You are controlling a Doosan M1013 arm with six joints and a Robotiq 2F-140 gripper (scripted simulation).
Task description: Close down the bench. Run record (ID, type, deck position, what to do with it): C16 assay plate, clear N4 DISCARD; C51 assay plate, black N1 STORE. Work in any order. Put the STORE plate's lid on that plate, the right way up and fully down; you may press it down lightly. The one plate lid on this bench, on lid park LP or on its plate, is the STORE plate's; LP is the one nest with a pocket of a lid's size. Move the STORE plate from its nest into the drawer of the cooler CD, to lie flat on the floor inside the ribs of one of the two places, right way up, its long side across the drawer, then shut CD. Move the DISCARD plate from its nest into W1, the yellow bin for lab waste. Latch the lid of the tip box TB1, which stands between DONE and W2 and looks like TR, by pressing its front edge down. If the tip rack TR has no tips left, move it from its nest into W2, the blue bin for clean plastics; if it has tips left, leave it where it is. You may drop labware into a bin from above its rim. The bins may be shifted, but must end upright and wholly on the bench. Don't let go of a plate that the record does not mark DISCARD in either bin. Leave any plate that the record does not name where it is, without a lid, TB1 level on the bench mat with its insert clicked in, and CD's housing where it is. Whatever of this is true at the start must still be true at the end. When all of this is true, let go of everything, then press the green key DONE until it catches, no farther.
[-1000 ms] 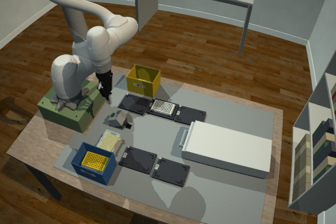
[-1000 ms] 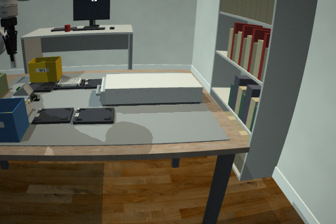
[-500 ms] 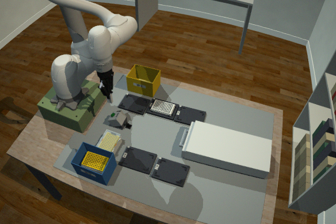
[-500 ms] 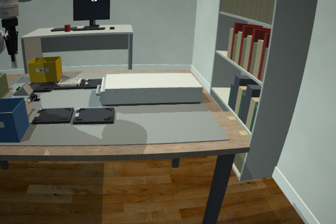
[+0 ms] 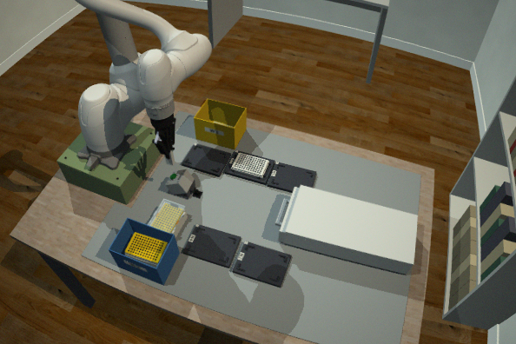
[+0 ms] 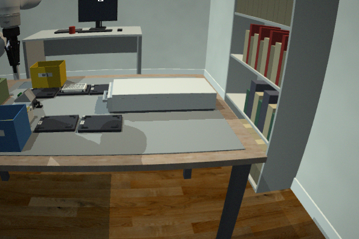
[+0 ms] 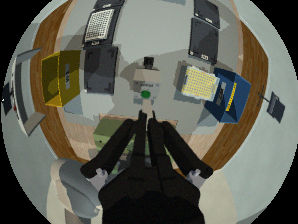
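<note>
The green key DONE is 100 mm below my hand. Round my hand: blue bin W2: 40 mm ahead, 320 mm to the right, 130 mm below; lid park: 60 mm ahead, 170 mm to the left, 160 mm below; tip rack TR: 30 mm ahead, 310 mm to the right, 130 mm below.
</note>
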